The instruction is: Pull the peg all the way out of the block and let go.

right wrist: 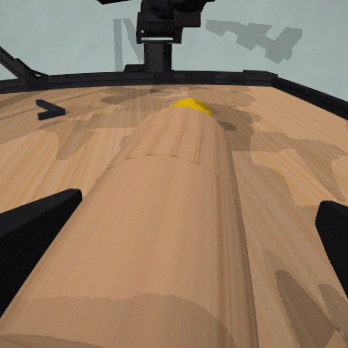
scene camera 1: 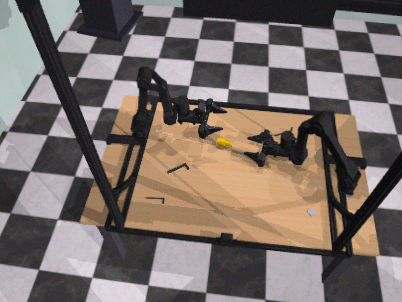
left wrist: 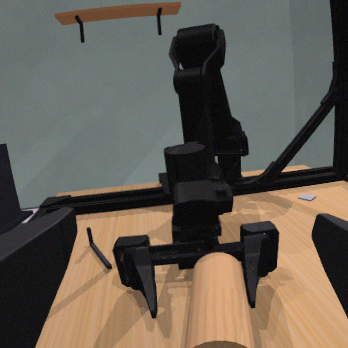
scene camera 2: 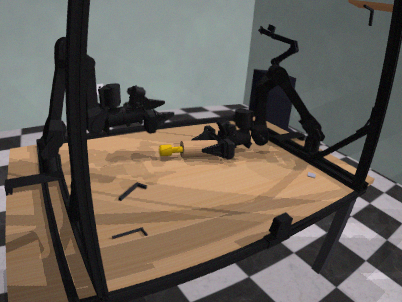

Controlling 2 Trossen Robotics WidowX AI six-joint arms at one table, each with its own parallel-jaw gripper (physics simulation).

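Places are measured from the left arm's base along level axes (x ahead, y up, z right), in metres.
Where they show: left gripper, between the fingertips: (scene camera 1: 225, 120) (left wrist: 199, 223) (scene camera 2: 169, 107); right gripper, between the fingertips: (right wrist: 203, 207) (scene camera 1: 245, 145) (left wrist: 202, 311) (scene camera 2: 196, 145); left arm's base, origin of its link: (right wrist: 157, 72) (scene camera 1: 140, 133) (scene camera 2: 50, 170); right arm's base, origin of its link: (scene camera 1: 345, 187) (left wrist: 229, 177) (scene camera 2: 311, 150).
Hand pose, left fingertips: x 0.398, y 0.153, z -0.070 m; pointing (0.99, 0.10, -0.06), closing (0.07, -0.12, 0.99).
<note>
Things, the pixels of their top centre, and the offset from my left fingertips. "pt": a spot on its surface instead.
- yellow peg, centre of its top: (right wrist: 182, 118) (scene camera 2: 178, 144) (scene camera 1: 230, 141) dx +0.037, dy -0.126, dz +0.010 m
- round wooden block, centre of its top: (right wrist: 162, 152) (left wrist: 218, 287) (scene camera 2: 199, 141) (scene camera 1: 246, 144) dx +0.111, dy -0.116, dz +0.016 m
- front edge, a spot on its surface: (scene camera 2: 127, 233) (scene camera 1: 154, 198) pt dx -0.202, dy -0.168, dz +0.375 m
- small grey square, a spot on its surface: (left wrist: 307, 197) (scene camera 2: 310, 174) (scene camera 1: 310, 211) pt dx +0.444, dy -0.169, dz +0.241 m
A yellow peg (scene camera 1: 224, 142) (scene camera 2: 167, 150) (right wrist: 192, 106) sticks out of the left end of a round wooden block (scene camera 1: 242, 149) (scene camera 2: 194, 149) (left wrist: 220, 307) (right wrist: 165, 225), which lies on its side. How deep the peg goes in is hidden. My left gripper (scene camera 1: 222, 119) (scene camera 2: 168, 109) is open and empty, above the table and behind the peg in scene camera 1. My right gripper (scene camera 1: 247, 146) (scene camera 2: 199, 144) (right wrist: 203, 207) is open, with its fingers on either side of the block and apart from it in the right wrist view.
Two black L-shaped pieces, one nearer the block (scene camera 1: 177, 168) (scene camera 2: 129, 192) and one nearer the front edge (scene camera 1: 156, 199) (scene camera 2: 127, 233), lie on the table. A small grey square (scene camera 1: 312, 212) (scene camera 2: 311, 175) (left wrist: 307, 197) lies at the right. Black frame bars edge the table.
</note>
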